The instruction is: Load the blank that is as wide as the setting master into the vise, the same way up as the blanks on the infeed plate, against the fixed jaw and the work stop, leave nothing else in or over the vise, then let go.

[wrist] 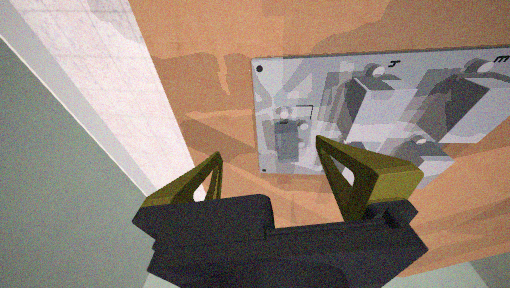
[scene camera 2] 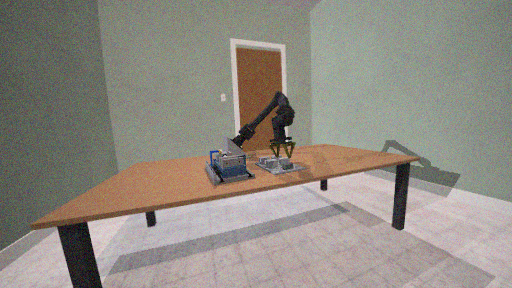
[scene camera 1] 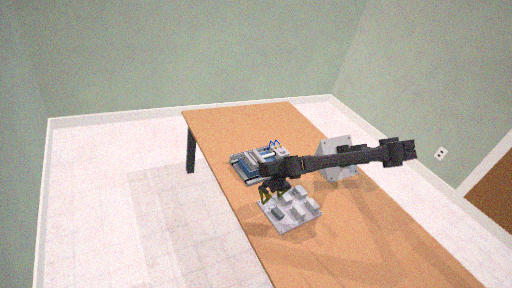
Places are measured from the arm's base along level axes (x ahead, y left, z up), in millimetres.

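Pixels of known places: gripper, fingertip midpoint: (wrist: 266,148) (scene camera 2: 283,157) (scene camera 1: 270,200); arm's base, link origin: (scene camera 2: 235,145).
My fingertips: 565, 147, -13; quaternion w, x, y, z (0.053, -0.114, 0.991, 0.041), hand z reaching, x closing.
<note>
Ahead of a thing's pixels: the offset from my fingertips to its top centre, as dx, dy, dz. "spot": to the spot under its first point.
The infeed plate {-113, +22, -67} (scene camera 1: 282,228) (wrist: 267,80) lies on the table and carries several light grey blanks {-123, +65, -31} (scene camera 1: 297,214) {-107, -23, -31} (wrist: 382,112). A smaller dark grey block {-30, +38, -42} (scene camera 1: 276,213) (wrist: 287,142) sits near its corner beside small round pins; I cannot tell for sure that it is the setting master. My gripper (scene camera 1: 272,199) (scene camera 2: 284,157) (wrist: 266,148) is open and empty, pointing down above the plate's edge. In the wrist view the dark block shows beyond and between the fingertips. The vise {-115, -270, +24} (scene camera 1: 243,167) (scene camera 2: 231,171), with a blue body and light grey jaws, stands beside the plate. Its jaw opening is too small to read.
A light grey angled bracket (scene camera 1: 326,167) stands at the arm's base, behind the plate and vise. Blue bent parts {spot: -187, -318, +35} (scene camera 1: 273,143) (scene camera 2: 212,156) rise at the vise's far side. The long table edge (scene camera 1: 235,212) runs close beside the plate and the vise.
</note>
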